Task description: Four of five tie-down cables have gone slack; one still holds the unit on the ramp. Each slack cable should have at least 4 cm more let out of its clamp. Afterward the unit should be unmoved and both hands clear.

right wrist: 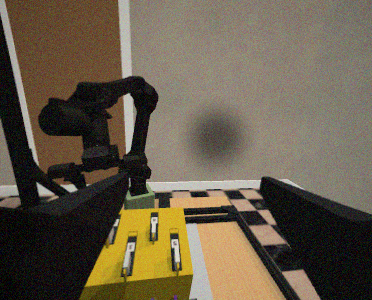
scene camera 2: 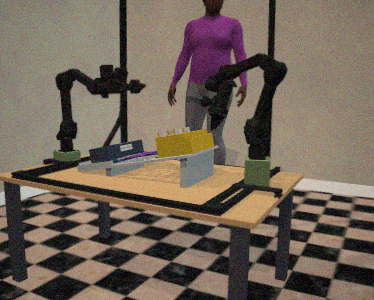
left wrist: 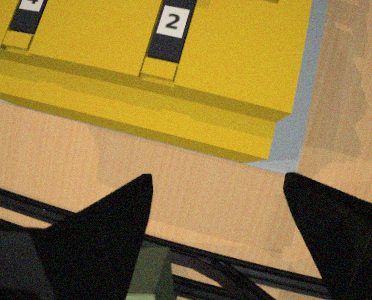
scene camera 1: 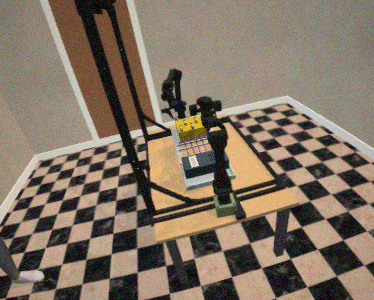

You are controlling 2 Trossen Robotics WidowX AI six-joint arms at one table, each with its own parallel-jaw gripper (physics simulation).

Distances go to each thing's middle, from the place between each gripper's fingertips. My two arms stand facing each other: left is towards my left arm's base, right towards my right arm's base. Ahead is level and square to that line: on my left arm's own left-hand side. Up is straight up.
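My left gripper is 290 mm to the left of the grey ramp (scene camera 2: 198, 166), 70 mm short of it and 150 mm above it.
Relative to my right hand, the grey ramp is 33 cm below, 7 cm behind and 1 cm to the right.
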